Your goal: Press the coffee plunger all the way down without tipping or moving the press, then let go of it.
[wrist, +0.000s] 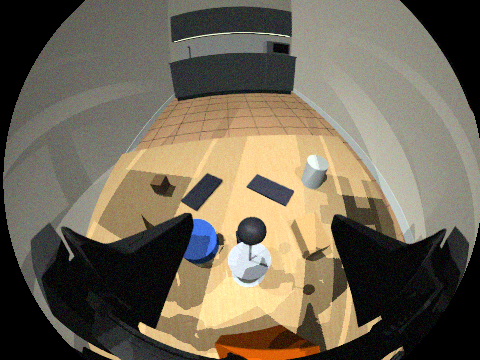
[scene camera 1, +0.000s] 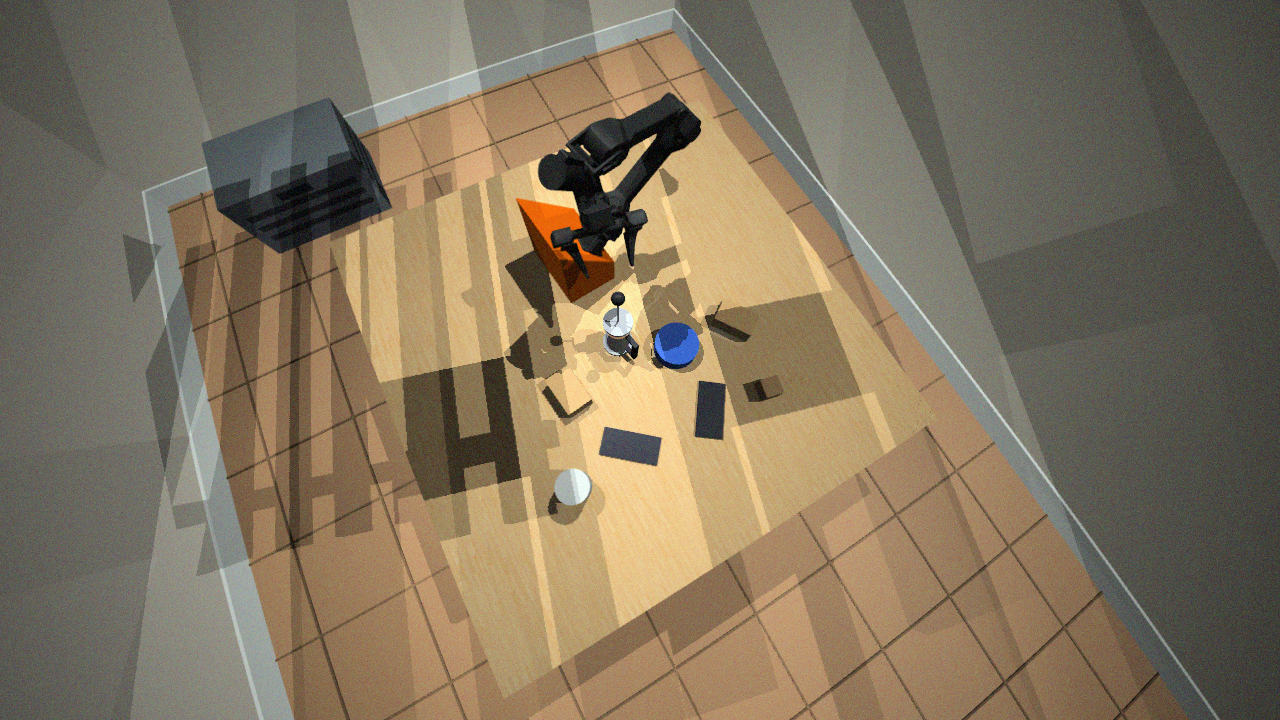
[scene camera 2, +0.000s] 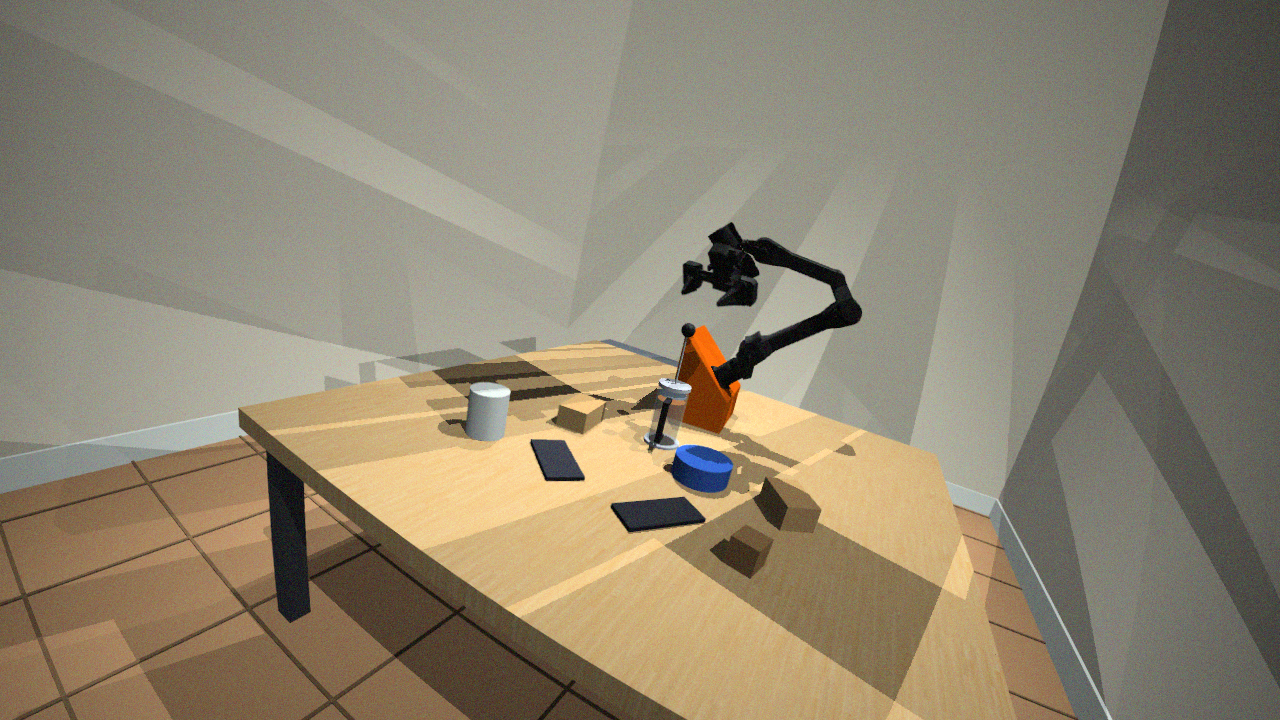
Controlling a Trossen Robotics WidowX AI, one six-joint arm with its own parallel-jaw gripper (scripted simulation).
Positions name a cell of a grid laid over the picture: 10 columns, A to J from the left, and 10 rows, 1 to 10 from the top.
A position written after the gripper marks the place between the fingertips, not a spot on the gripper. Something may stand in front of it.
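Observation:
Scene camera 1 has the gripper (scene camera 1: E4), open and holding nothing, along with a coffee press (scene camera 1: E5) and a blue round dish (scene camera 1: F5). In scene camera 2 you'd see the press (scene camera 2: F6), the dish (scene camera 2: F7) and the gripper (scene camera 2: F5). The wrist view shows the dish (wrist: E7) too, plus the gripper (wrist: F7) and the press (wrist: F8).

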